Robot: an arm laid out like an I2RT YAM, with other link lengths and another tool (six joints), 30 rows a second.
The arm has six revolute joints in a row. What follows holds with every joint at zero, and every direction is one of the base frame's.
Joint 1 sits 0.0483 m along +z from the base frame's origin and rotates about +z.
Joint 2 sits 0.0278 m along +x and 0.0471 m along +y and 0.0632 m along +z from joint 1 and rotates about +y.
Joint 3 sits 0.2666 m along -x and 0.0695 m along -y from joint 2 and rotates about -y.
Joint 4 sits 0.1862 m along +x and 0.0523 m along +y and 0.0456 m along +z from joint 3 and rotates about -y.
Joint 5 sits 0.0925 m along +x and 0.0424 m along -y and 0.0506 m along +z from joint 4 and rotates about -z.
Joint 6 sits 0.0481 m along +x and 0.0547 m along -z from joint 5 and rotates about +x.
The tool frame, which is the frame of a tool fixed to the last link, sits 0.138 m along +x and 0.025 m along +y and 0.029 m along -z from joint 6; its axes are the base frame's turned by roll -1.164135, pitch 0.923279 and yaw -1.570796 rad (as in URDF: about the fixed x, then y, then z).
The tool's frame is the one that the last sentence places.
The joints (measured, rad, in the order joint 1, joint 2, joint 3, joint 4, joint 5, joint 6), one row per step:
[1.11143 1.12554 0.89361 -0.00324 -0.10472 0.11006]
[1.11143 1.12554 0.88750 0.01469 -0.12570 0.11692]
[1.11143 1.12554 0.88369 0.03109 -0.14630 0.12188]
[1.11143 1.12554 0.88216 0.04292 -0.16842 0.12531]
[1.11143 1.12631 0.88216 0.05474 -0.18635 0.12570]
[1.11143 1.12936 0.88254 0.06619 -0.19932 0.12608]
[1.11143 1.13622 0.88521 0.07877 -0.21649 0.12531]
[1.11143 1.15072 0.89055 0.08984 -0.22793 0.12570]
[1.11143 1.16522 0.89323 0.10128 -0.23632 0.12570]
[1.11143 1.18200 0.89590 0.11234 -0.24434 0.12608]
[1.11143 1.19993 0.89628 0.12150 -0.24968 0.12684]
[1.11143 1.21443 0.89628 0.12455 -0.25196 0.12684]
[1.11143 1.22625 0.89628 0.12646 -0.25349 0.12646]
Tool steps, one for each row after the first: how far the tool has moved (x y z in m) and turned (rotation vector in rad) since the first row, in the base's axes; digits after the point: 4 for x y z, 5 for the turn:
[-0.0035 0.0019 0.0023 0.01494 0.00533 0.01888]
[-0.0070 0.0036 0.0053 0.02970 0.00833 0.03796]
[-0.0107 0.0051 0.0080 0.04188 0.01110 0.05893]
[-0.0136 0.0065 0.0110 0.05329 0.00971 0.07654]
[-0.0154 0.0081 0.0133 0.06220 0.00831 0.08930]
[-0.0176 0.0105 0.0156 0.07073 0.00670 0.10643]
[-0.0181 0.0139 0.0161 0.07343 0.00823 0.11759]
[-0.0182 0.0172 0.0154 0.07377 0.00996 0.12581]
[-0.0180 0.0207 0.0138 0.07188 0.01332 0.13352]
[-0.0174 0.0240 0.0101 0.06527 0.01926 0.13840]
[-0.0167 0.0263 0.0058 0.05557 0.02548 0.14036]
[-0.0161 0.0280 0.0021 0.04705 0.03043 0.14169]

